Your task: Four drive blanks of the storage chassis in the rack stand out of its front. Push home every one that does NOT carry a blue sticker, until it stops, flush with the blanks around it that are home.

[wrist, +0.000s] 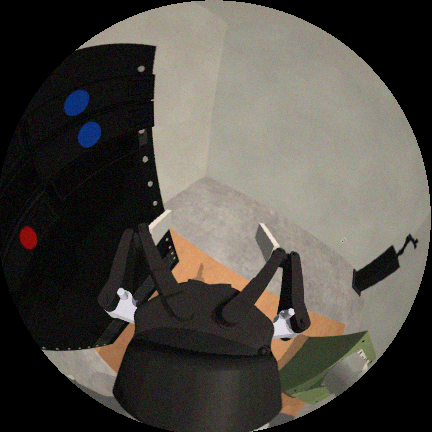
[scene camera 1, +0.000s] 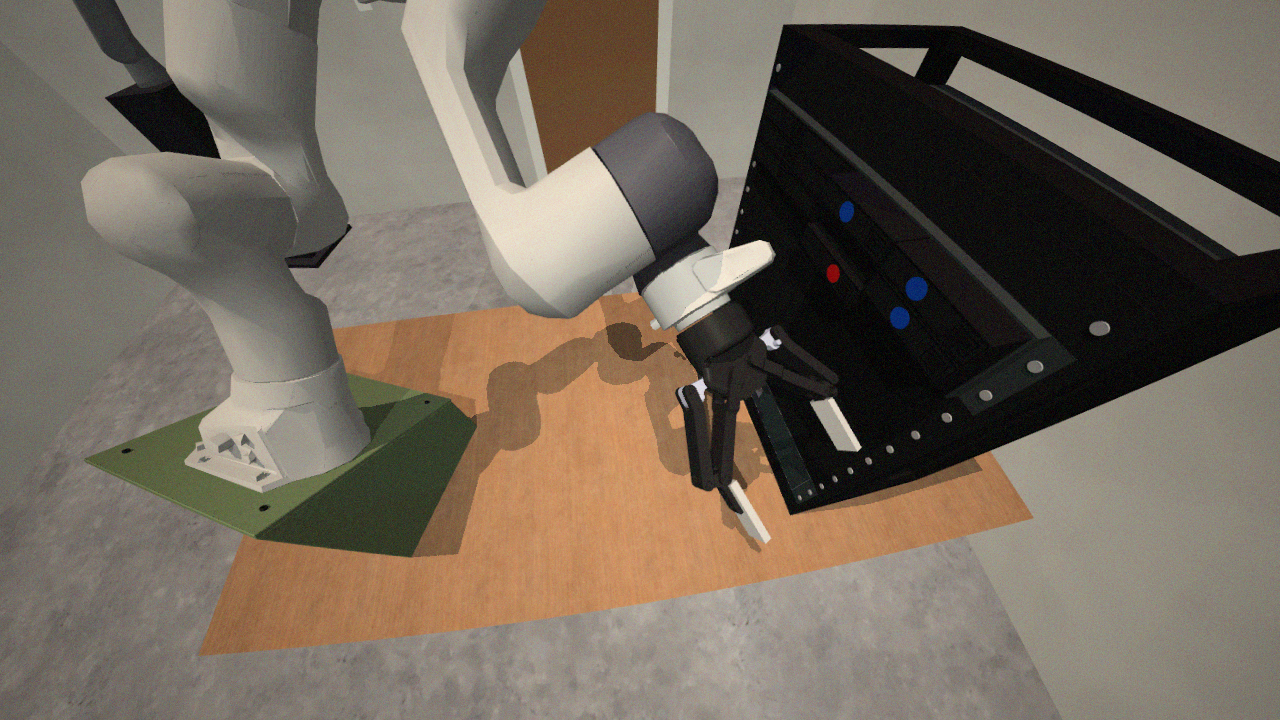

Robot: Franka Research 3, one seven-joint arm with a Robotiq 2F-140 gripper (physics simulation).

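The black rack (scene camera 1: 1163,313) (wrist: 148,171) holds the dark storage chassis. A blank with a red sticker (scene camera 1: 833,273) (wrist: 28,238) appears to stand out of the front. Blue stickers show on an upper blank (scene camera 1: 846,211) in the scene view, and on two blanks nearer the rack's right side, one higher (scene camera 1: 915,288) (wrist: 76,103) and one just below it (scene camera 1: 899,317) (wrist: 89,134). The dark surfaces hide how far each blank stands out. My gripper (scene camera 1: 793,467) (wrist: 214,224) is open and empty, low in front of the rack, below the stickered blanks, pointing downward.
The rack's bolted side rail (scene camera 1: 947,418) is near one finger. A wooden mat (scene camera 1: 572,537) (wrist: 220,265) lies under the arm and rack. The green base (scene camera 1: 375,501) (wrist: 320,350) carries the arm. A grey floor and walls surround them.
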